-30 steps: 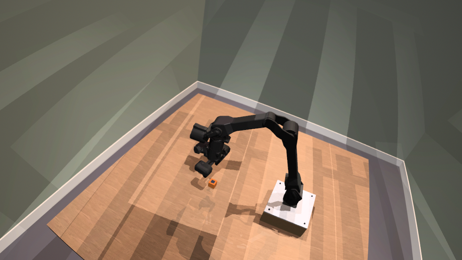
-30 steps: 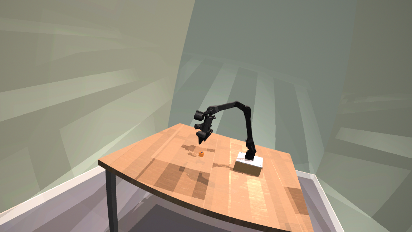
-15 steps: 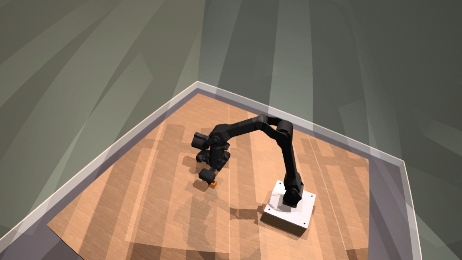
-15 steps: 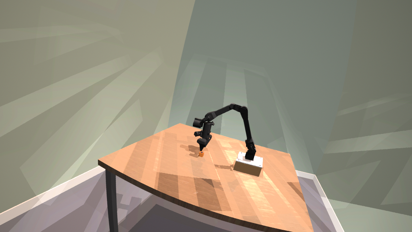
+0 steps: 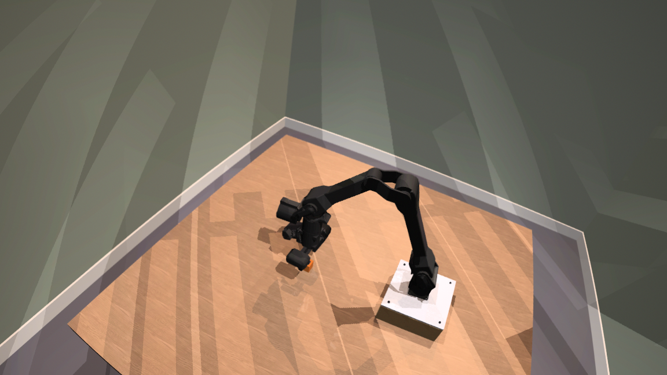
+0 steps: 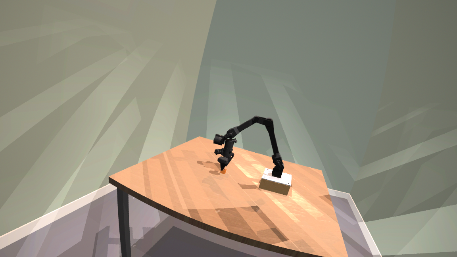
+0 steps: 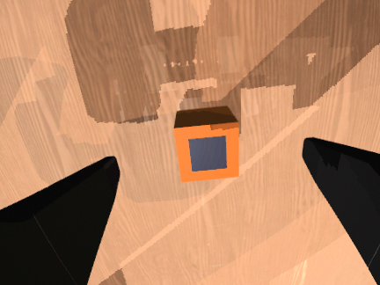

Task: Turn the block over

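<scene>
Now: the orange block 1 cm below my gripper tip.
</scene>
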